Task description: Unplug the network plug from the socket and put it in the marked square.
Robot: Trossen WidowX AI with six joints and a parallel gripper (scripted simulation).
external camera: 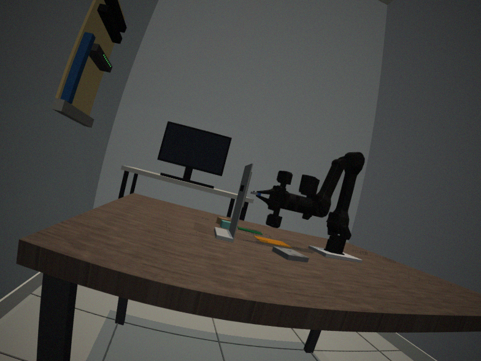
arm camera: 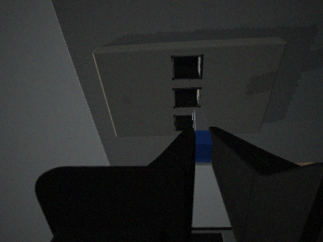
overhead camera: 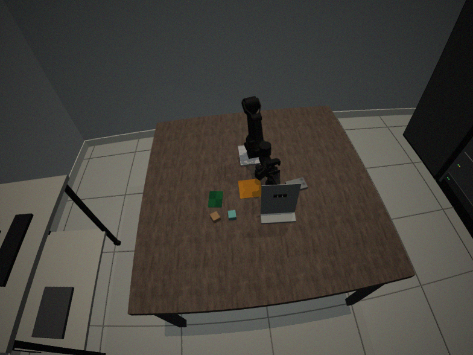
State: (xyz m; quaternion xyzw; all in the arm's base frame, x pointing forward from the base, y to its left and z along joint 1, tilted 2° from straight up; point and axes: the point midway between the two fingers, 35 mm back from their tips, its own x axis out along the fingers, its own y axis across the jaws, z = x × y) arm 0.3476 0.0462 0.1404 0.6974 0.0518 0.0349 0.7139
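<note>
My gripper tip is now 14 cm past the orange flat square, 11 cm to the left of it and 16 cm above it. Also, from my gripper tip: grey upright panel: 5 cm ahead, 1 cm to the right, 5 cm below; blue network plug: right at my gripper tip; flat grey block: 10 cm behind, 14 cm to the left, 15 cm below.
</note>
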